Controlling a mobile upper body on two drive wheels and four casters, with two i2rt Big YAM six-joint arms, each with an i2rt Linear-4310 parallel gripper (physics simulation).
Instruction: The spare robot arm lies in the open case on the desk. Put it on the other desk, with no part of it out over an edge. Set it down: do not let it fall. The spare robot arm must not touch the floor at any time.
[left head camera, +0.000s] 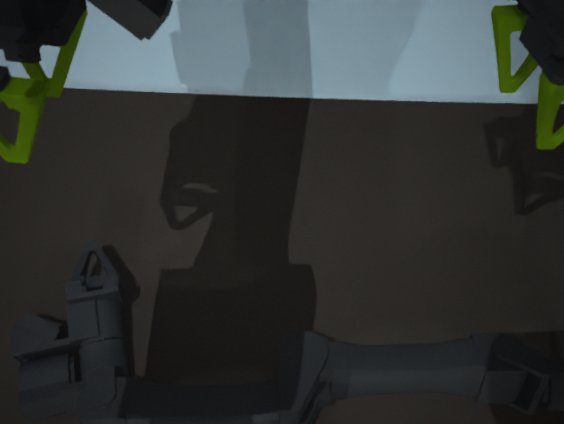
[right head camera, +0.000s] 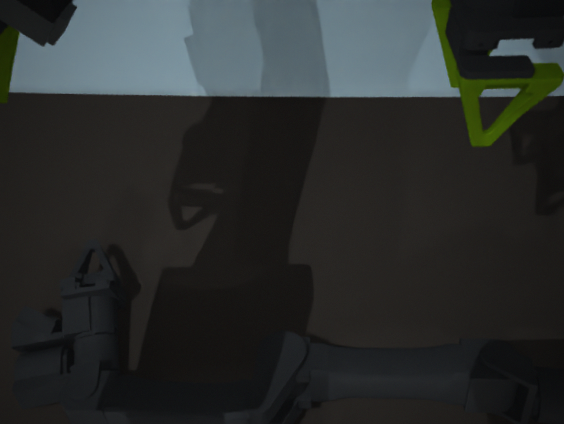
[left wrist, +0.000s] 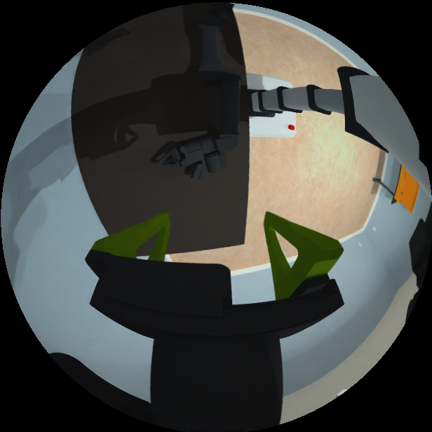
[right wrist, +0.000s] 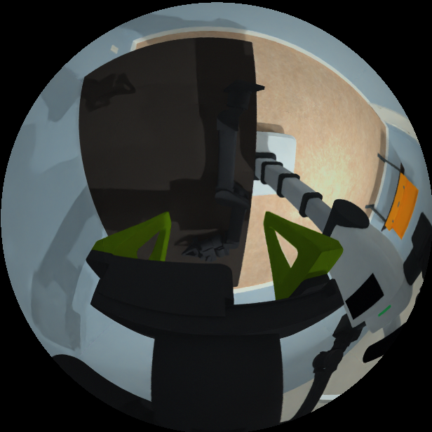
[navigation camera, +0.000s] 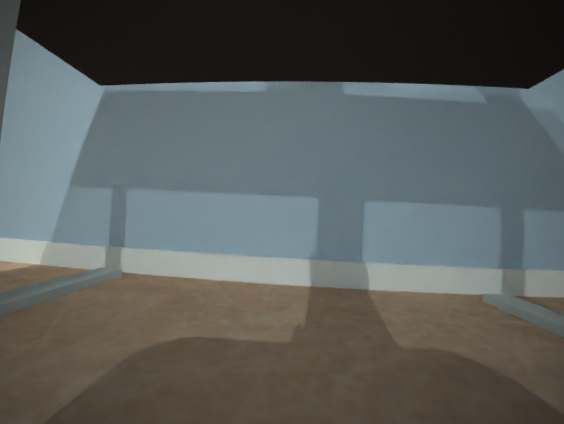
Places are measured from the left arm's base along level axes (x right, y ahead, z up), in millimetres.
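Pixels of known places: left gripper, fingertip midpoint: (left head camera: 35, 126); right gripper, fingertip midpoint: (left head camera: 524, 118) (right head camera: 468, 114).
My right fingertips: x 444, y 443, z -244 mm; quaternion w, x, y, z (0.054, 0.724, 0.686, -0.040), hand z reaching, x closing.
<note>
Behind a point stands the place of what it marks.
The dark grey spare robot arm (left head camera: 405, 370) (right head camera: 390, 372) (left wrist: 231, 110) (right wrist: 227, 160) lies stretched along the near side of a dark desk top (left head camera: 400, 225) @[x 505, y 652, z -689 mm] (right head camera: 400, 225) @[x 492, y 653, z -690 mm] (left wrist: 200, 220) (right wrist: 150, 135). Its small gripper end is at the left in the head views. In the right wrist view its other end overlaps the desk's edge line; I cannot tell whether it sticks out. The open case does not show. My left gripper (left head camera: 40, 127) @[x 28, y 437, z -246 mm] (left wrist: 216, 217) and my right gripper (left head camera: 527, 120) @[x 444, y 443, z -244 mm] (right head camera: 470, 116) @[x 444, y 443, z -244 mm] (right wrist: 216, 217) are open and empty, raised above the desk's far side, apart from the arm.
A pale blue wall (left head camera: 350, 45) @[x 463, y 1033, z -584 mm] (right head camera: 370, 45) @[x 475, y 1033, z -591 mm] (navigation camera: 220, 225) @[x -9, y 1048, z -1220 mm] stands behind the desk. My white base (left wrist: 272, 125) (right wrist: 280, 147) is at the desk's near edge. An orange object (left wrist: 407, 190) (right wrist: 402, 205) is far off. The navigation camera sees the desk's underside (navigation camera: 300, 40) @[x 240, y 839, z -715 mm] and floor rails (navigation camera: 60, 290) @[x -338, y 811, z -1394 mm].
</note>
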